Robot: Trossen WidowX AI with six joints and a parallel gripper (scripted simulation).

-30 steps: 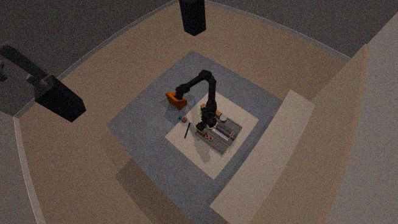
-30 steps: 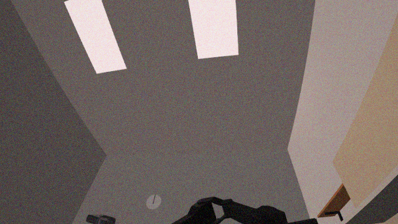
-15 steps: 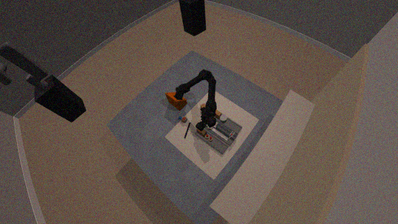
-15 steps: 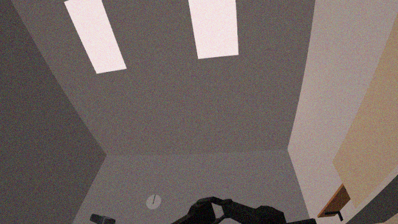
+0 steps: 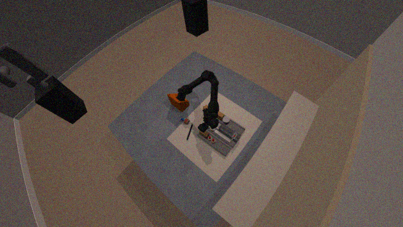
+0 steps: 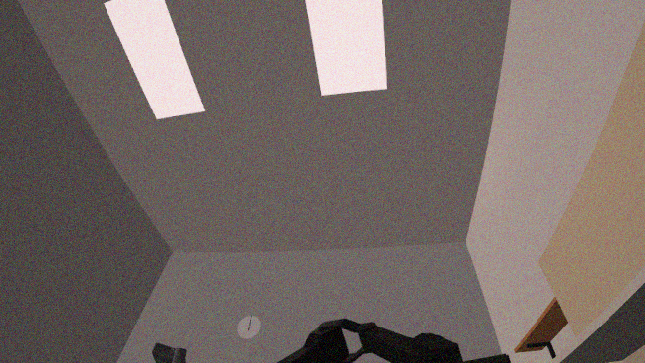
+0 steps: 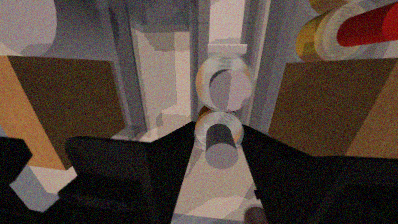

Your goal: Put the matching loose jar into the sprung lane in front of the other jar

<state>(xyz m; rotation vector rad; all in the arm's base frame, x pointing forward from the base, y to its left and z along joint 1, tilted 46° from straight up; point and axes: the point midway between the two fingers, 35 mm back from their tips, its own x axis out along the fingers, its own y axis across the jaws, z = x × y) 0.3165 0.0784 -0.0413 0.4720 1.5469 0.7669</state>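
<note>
Now: the white mat 60 mm ahead of my gripper tip, 20 mm to the left of it and 30 mm below it. Round my gripper tip: black stick (70 mm behind, 140 mm to the right, 20 mm below); grey disc (70 mm ahead, 140 mm to the left); grey lane rack (140 mm ahead, 50 mm to the left, 10 mm below).
</note>
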